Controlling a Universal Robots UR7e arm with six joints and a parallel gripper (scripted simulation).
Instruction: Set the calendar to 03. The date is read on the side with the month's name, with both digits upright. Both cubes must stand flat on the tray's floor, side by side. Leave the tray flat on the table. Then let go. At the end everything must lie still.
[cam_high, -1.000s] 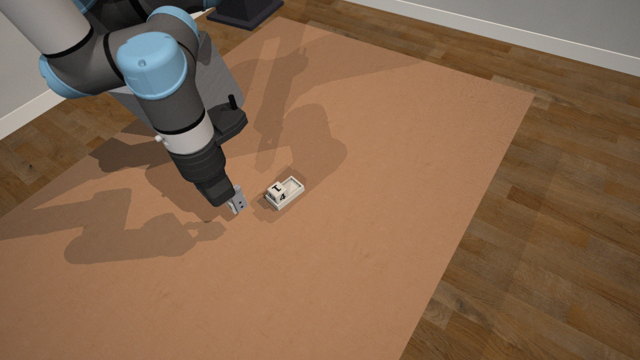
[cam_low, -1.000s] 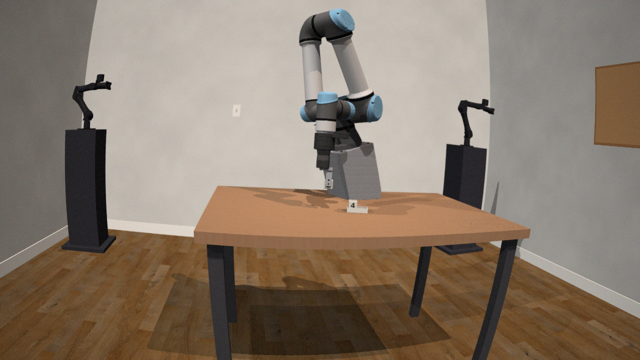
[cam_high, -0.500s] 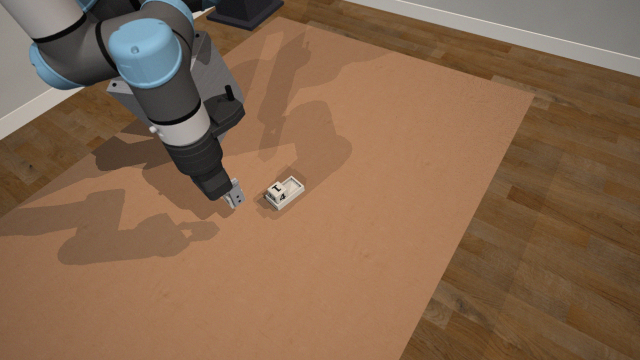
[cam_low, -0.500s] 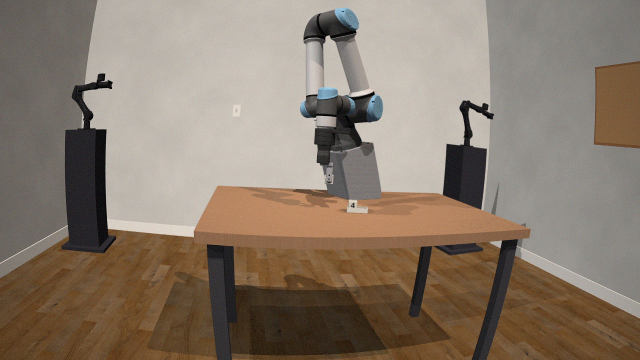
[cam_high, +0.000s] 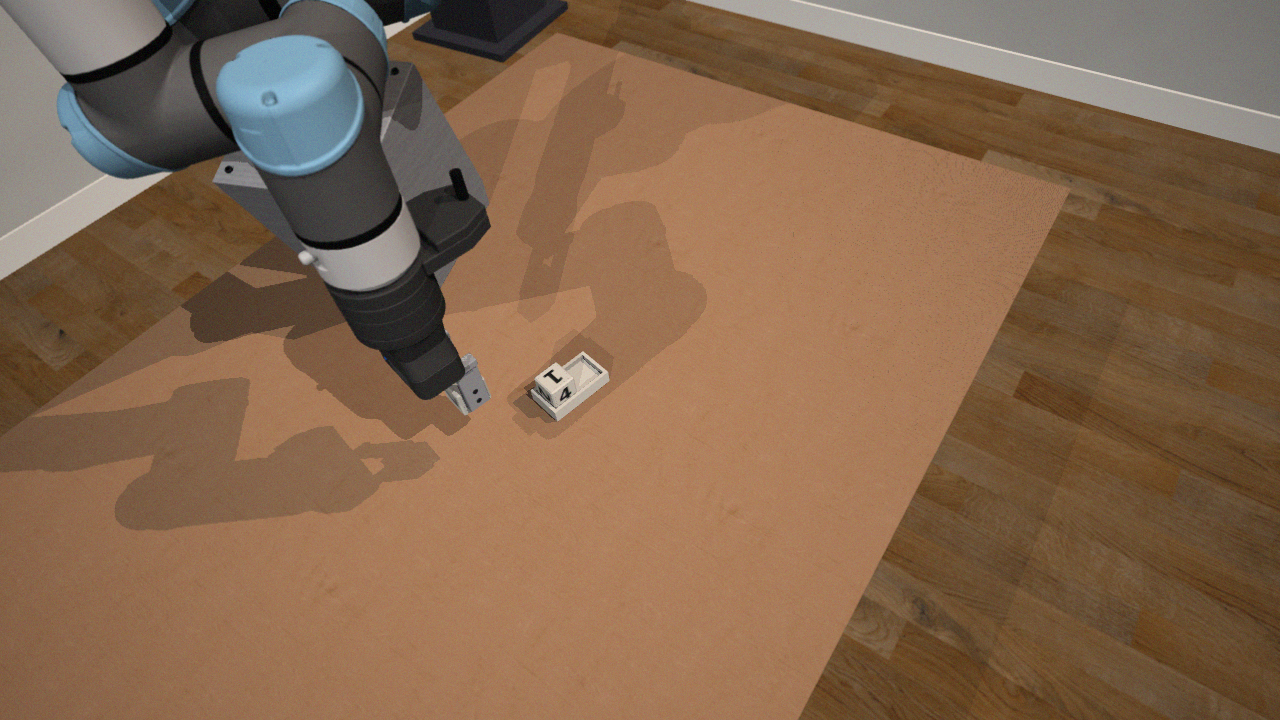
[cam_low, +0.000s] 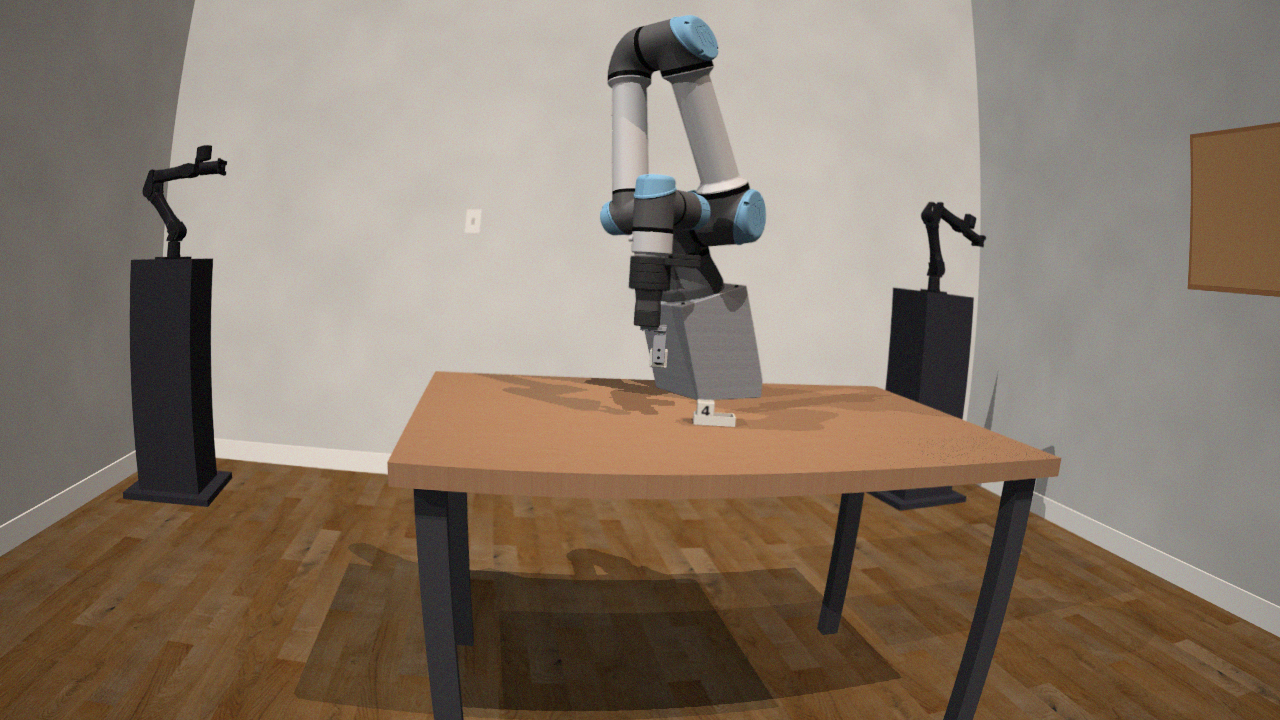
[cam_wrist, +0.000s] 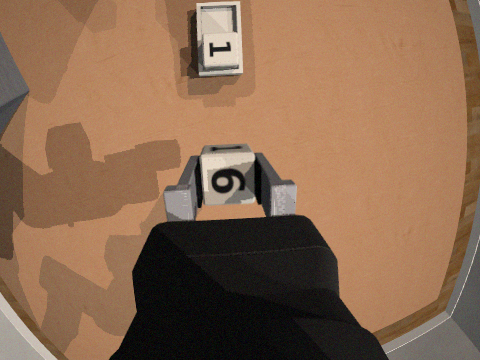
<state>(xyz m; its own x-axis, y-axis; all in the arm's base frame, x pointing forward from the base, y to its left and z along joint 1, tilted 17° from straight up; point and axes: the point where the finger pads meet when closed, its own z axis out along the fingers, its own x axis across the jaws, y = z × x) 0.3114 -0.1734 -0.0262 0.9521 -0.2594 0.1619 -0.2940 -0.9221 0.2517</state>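
The white tray is 3 cm ahead of my hand, 11 cm to the left of it and 12 cm below it.
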